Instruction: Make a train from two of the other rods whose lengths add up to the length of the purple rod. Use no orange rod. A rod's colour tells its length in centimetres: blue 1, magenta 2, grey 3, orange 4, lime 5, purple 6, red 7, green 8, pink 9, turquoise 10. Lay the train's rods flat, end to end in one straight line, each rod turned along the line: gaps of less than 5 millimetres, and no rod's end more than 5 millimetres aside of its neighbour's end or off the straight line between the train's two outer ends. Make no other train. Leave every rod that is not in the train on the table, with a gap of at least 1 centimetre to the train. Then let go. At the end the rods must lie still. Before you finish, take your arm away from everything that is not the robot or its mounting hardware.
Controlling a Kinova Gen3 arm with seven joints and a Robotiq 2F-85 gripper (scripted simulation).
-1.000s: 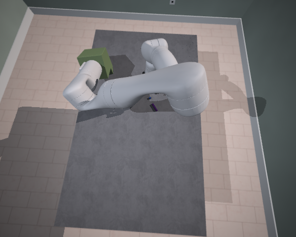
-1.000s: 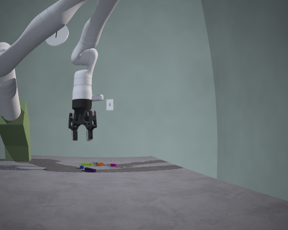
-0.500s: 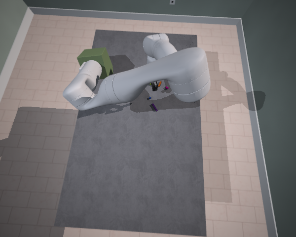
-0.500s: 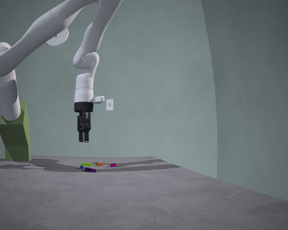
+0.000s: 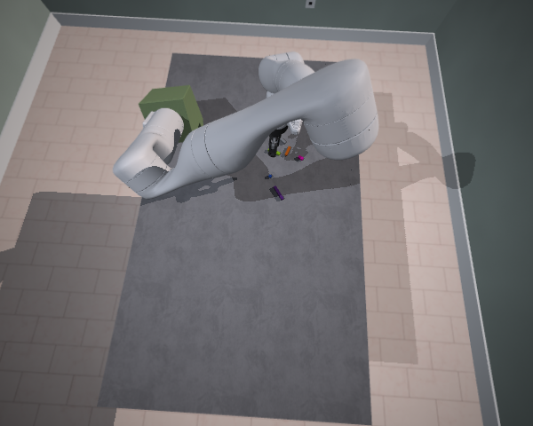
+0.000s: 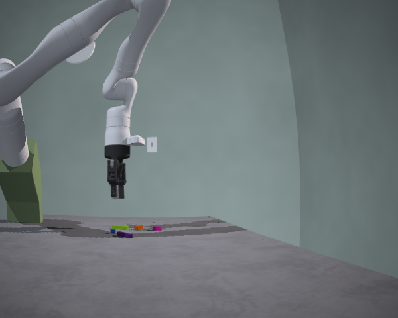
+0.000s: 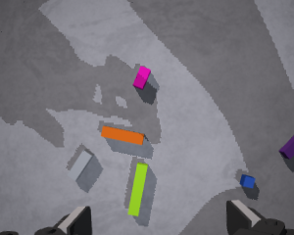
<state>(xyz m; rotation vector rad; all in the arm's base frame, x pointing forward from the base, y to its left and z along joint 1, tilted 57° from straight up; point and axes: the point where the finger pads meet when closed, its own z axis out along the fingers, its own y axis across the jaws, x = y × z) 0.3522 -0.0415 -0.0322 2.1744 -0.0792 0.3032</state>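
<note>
My gripper is now 90 mm above the lime rod and 20 mm to the right of it. The rest, counted from my hand: blue rod: 90 mm to the right, 90 mm below, 20 mm behind; grey rod: 90 mm below, 70 mm to the left, 40 mm ahead; orange rod: 90 mm below, 60 mm ahead, 20 mm to the left.
</note>
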